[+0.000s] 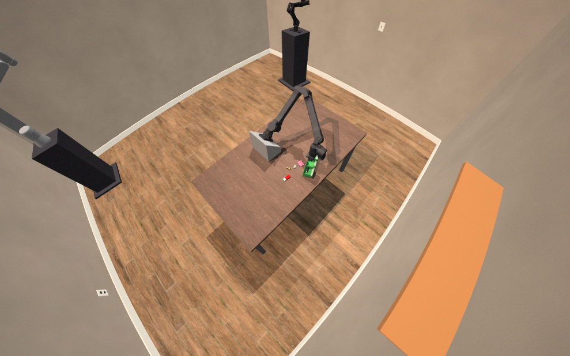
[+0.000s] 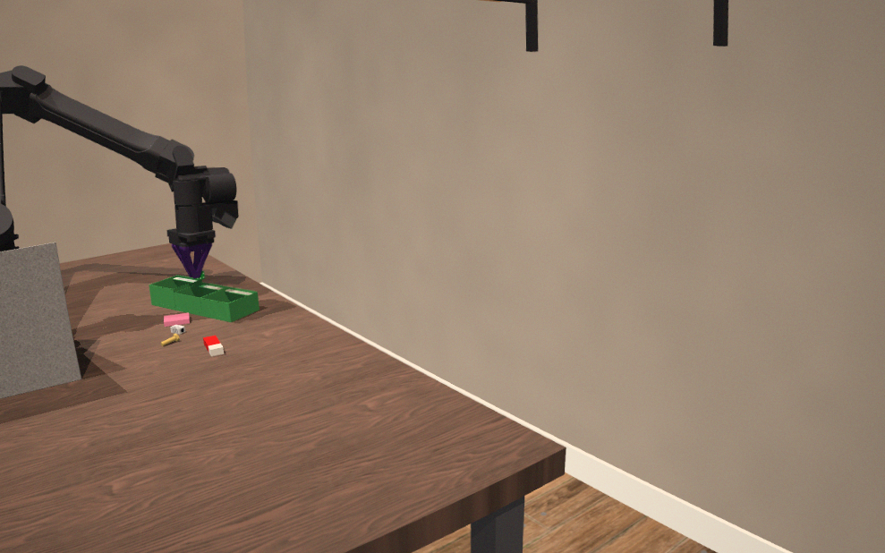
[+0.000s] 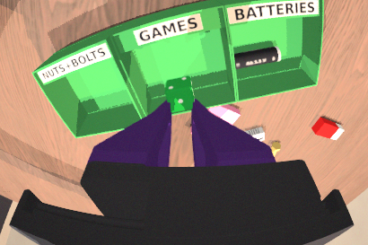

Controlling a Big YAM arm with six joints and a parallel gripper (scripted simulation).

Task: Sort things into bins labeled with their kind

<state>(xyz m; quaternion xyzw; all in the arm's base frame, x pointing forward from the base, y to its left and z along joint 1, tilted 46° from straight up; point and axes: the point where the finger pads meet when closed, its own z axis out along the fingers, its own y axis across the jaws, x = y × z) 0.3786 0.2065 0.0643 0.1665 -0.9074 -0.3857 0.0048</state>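
Right now my hand is 5 cm above the green three-part bin and 1 cm short of it. Round my hand: black battery (6 cm to the right, 6 cm below, 3 cm ahead); then pink pad (7 cm below, 6 cm to the right, 6 cm behind); then green die (1 cm below, 1 cm ahead).
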